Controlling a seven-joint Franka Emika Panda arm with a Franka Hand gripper.
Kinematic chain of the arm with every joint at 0, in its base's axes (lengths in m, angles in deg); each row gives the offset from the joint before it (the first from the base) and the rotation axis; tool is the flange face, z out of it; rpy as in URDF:
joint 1: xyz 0 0 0.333 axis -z
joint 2: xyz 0 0 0 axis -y
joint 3: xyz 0 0 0.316 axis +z
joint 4: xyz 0.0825 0 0 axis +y
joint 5: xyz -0.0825 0 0.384 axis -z
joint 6: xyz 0 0 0 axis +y
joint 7: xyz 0.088 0 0 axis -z
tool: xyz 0 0 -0.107 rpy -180 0 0
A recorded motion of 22 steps. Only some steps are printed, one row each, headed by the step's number.
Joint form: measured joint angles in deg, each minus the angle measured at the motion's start. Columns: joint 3, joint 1, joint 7, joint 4, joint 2, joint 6, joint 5.
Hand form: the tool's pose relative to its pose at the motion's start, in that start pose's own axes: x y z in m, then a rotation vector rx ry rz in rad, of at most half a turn. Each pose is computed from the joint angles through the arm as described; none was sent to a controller.
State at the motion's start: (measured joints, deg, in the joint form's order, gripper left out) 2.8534 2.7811 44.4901 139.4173 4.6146 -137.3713 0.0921
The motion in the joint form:
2: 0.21 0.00 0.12 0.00 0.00 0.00 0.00
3: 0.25 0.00 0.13 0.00 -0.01 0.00 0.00
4: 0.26 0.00 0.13 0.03 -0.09 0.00 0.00
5: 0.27 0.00 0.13 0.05 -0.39 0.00 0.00
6: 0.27 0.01 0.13 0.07 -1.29 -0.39 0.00
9: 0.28 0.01 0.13 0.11 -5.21 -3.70 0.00
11: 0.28 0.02 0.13 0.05 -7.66 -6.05 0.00
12: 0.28 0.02 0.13 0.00 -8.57 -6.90 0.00
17: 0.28 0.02 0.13 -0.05 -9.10 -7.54 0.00
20: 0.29 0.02 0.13 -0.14 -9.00 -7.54 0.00
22: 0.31 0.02 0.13 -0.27 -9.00 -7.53 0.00
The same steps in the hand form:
2: -0.0012 -0.0013 0.0000 -0.0001 0.0001 -0.0016
3: -0.0015 -0.0015 0.0001 -0.0002 0.0000 -0.0021
4: -0.0017 -0.0014 0.0010 -0.0015 -0.0014 -0.0023
5: -0.0019 -0.0013 0.0036 -0.0052 -0.0056 -0.0025
6: -0.0017 -0.0015 0.0107 -0.0111 -0.0128 -0.0023
9: 0.0005 -0.0041 0.0389 -0.0163 -0.0234 -0.0026
11: 0.0020 -0.0057 0.0557 -0.0151 -0.0256 -0.0023
12: 0.0025 -0.0063 0.0618 -0.0145 -0.0263 -0.0022
17: 0.0031 -0.0069 0.0651 -0.0122 -0.0247 -0.0022
20: 0.0035 -0.0075 0.0636 -0.0099 -0.0222 -0.0023
22: 0.0040 -0.0082 0.0628 -0.0084 -0.0208 -0.0027

